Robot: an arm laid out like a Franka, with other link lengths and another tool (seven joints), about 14 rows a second.
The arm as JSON. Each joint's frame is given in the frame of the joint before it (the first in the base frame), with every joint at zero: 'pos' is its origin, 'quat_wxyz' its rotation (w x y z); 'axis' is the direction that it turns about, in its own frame. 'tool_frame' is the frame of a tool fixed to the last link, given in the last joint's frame.
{
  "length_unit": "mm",
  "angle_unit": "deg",
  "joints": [
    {
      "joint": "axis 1",
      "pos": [
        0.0,
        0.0,
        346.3
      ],
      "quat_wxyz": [
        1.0,
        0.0,
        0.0,
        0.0
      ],
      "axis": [
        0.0,
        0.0,
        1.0
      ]
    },
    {
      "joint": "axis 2",
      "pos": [
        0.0,
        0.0,
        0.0
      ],
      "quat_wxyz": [
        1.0,
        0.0,
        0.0,
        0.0
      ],
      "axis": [
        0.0,
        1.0,
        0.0
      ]
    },
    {
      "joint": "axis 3",
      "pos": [
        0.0,
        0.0,
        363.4
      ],
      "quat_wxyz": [
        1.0,
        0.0,
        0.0,
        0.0
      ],
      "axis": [
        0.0,
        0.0,
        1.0
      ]
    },
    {
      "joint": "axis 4",
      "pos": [
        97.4,
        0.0,
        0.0
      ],
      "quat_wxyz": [
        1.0,
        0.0,
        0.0,
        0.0
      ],
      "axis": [
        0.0,
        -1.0,
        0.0
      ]
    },
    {
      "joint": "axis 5",
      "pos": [
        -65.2,
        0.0,
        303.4
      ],
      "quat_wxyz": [
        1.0,
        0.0,
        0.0,
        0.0
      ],
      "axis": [
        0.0,
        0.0,
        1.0
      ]
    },
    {
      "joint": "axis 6",
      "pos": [
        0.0,
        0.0,
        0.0
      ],
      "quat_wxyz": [
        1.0,
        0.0,
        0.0,
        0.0
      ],
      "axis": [
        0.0,
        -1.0,
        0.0
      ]
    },
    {
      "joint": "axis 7",
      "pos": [
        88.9,
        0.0,
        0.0
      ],
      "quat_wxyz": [
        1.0,
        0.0,
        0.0,
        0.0
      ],
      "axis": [
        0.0,
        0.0,
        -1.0
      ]
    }
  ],
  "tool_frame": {
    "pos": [
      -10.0,
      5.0,
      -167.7
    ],
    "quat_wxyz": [
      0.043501,
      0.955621,
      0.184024,
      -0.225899
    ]
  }
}
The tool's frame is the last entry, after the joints.
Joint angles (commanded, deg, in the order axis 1, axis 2, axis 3, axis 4, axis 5, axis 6, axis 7), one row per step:
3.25 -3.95 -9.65 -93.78 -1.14 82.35 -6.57
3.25 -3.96 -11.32 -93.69 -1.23 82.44 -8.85
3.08 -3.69 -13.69 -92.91 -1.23 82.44 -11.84
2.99 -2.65 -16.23 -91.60 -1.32 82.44 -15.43
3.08 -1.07 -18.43 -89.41 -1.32 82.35 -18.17
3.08 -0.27 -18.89 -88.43 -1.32 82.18 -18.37
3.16 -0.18 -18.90 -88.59 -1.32 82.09 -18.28
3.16 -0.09 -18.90 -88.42 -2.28 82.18 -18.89
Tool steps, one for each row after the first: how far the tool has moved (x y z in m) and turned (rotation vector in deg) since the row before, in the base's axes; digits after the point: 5 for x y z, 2 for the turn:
-0.00147 -0.01370 0.00058 0.30 -0.19 0.59
-0.00083 -0.02036 0.00266 0.39 -0.53 0.42
0.00241 -0.02151 0.00031 0.15 -0.28 0.92
0.00634 -0.01736 0.00182 -0.23 -0.49 0.59
0.00381 -0.00372 -0.00001 -0.23 0.02 -0.27
0.00004 0.00073 -0.00178 0.05 0.33 -0.02
0.00011 -0.00309 0.00056 -0.93 0.10 0.58

